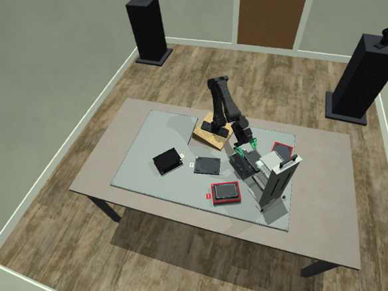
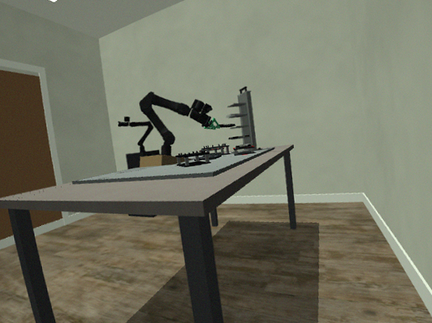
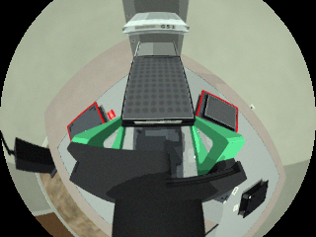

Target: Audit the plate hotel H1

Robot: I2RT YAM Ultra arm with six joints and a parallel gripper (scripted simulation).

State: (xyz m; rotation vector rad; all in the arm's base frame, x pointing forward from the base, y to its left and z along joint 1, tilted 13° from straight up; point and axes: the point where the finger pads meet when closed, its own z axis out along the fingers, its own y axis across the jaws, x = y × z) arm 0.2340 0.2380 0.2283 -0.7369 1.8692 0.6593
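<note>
Now: hand 11 cm short of the pale plate labelled G51, 12 cm to the right of it and 7 cm below it.
</note>
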